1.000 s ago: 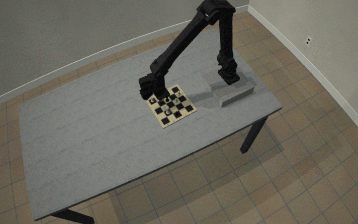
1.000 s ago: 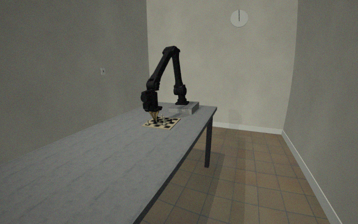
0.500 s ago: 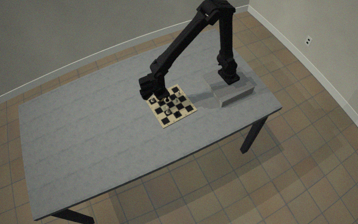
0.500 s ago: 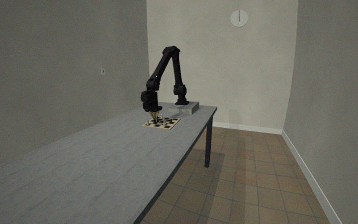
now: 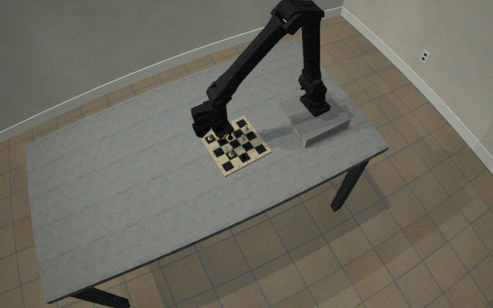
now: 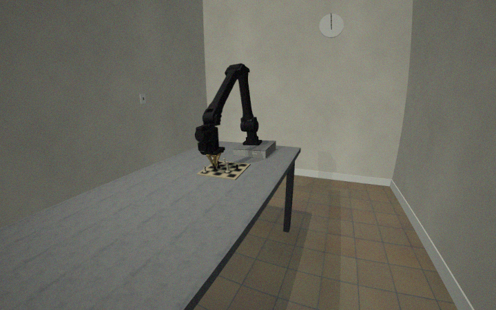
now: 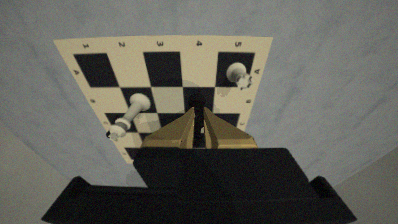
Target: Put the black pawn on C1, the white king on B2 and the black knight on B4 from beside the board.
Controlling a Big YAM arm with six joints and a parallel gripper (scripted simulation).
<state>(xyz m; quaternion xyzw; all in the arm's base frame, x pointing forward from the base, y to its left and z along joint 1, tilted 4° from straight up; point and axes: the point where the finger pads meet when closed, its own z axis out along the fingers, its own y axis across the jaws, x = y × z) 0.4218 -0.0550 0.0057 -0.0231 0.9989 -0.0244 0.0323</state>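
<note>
The black chess piece lies 30 mm behind my hand and 10 mm below it. The rest, counted from my hand: chessboard (40 mm to the left, 40 mm behind, 30 mm below); then white king (80 mm to the left); then black pawn (110 mm to the left, 40 mm behind, 20 mm below).
</note>
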